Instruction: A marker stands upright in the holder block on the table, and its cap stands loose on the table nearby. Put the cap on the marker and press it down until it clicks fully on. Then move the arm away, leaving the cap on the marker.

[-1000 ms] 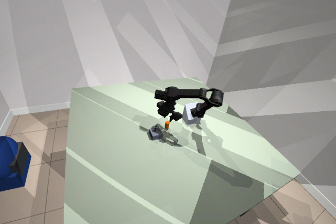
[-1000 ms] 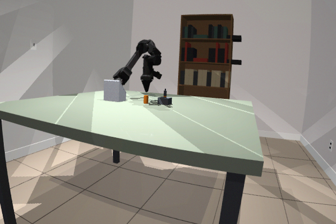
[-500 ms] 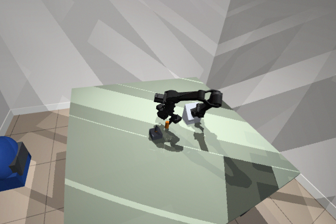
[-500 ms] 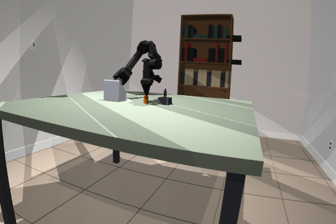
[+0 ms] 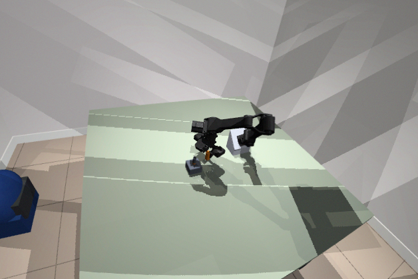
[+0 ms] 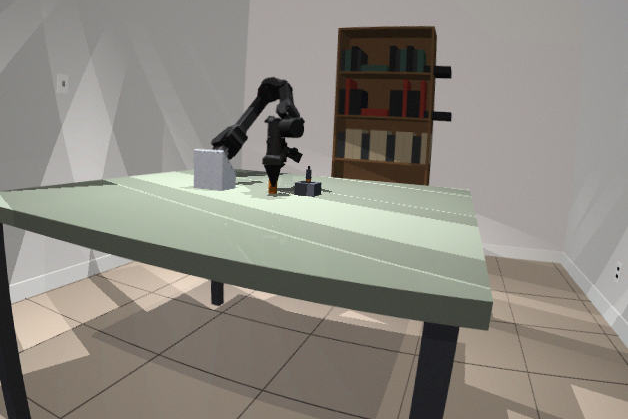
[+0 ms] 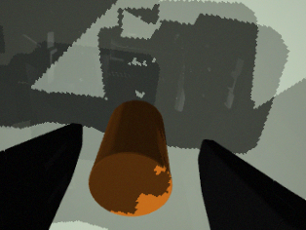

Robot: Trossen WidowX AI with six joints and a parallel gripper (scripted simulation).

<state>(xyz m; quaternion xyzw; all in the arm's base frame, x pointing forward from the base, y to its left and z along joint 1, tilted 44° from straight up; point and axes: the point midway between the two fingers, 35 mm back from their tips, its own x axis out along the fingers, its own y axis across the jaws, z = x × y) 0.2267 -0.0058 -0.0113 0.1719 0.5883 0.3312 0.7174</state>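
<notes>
My gripper tip is now 10 mm past the orange cap. Also, from my gripper tip: holder block 100 mm ahead, 40 mm to the left, 10 mm below.
</notes>
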